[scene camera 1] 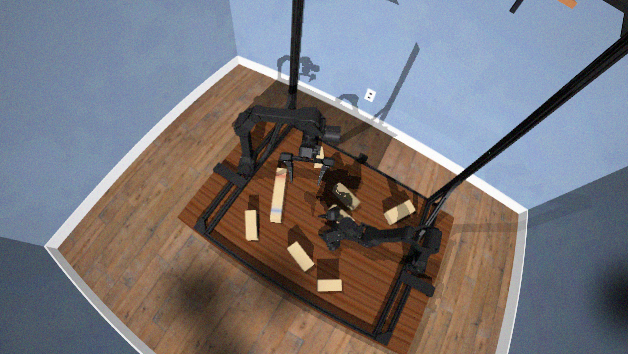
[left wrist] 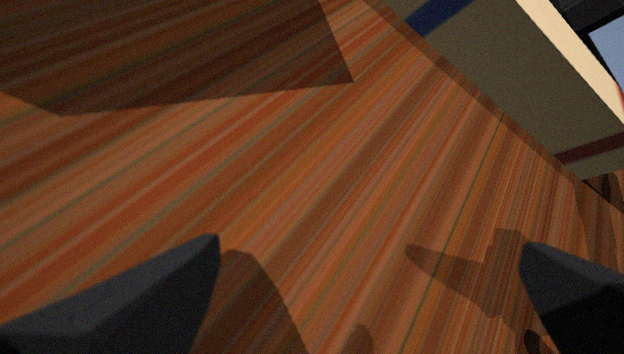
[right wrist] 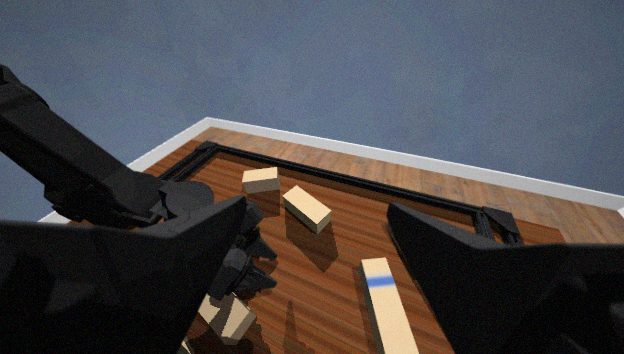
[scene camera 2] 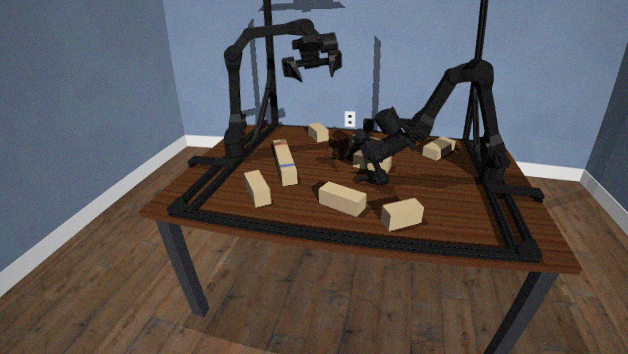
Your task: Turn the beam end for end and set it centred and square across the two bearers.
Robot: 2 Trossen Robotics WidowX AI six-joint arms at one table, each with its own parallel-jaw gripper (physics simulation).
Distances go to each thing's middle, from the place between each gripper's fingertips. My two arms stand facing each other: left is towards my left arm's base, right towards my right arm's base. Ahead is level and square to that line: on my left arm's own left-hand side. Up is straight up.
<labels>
Now: the beam (scene camera 2: 287, 170) 2 cm behind my right hand, 13 cm to the right of it and 29 cm below it.
My left hand is 3 cm past the beam, 23 cm to the left of it and 1 cm above it.
</labels>
